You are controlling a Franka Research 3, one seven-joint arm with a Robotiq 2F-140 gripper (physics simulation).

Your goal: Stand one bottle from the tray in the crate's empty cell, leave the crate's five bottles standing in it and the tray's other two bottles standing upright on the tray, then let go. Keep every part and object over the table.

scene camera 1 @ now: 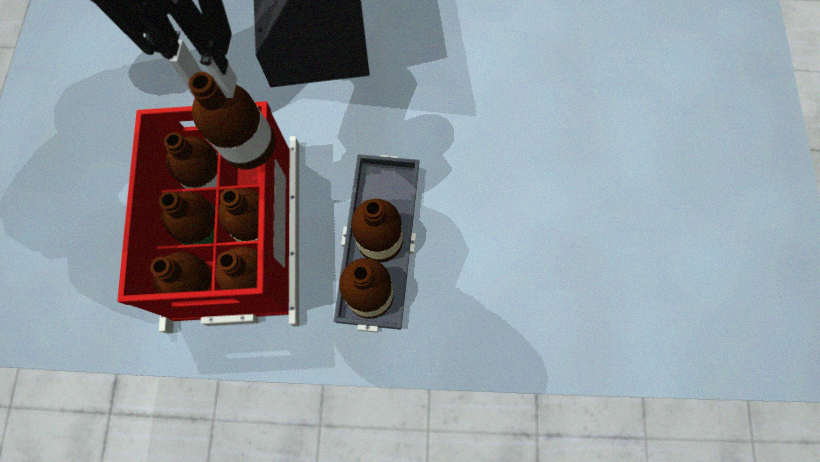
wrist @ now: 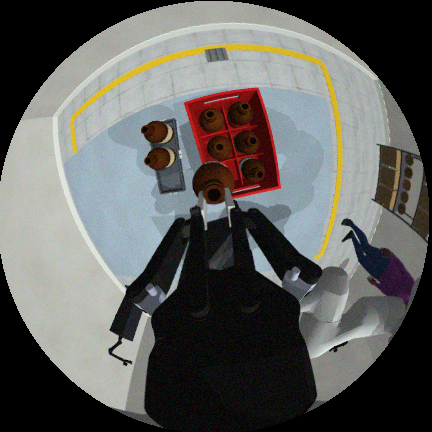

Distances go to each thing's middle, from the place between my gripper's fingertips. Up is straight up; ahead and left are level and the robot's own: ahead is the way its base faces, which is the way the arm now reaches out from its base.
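White rail [scene camera 1: 294, 155]: 7 cm ahead of my hand, 4 cm to the left, 30 cm below. Brown bottle [scene camera 1: 235, 127]: 1 cm ahead of my hand, 4 cm below.
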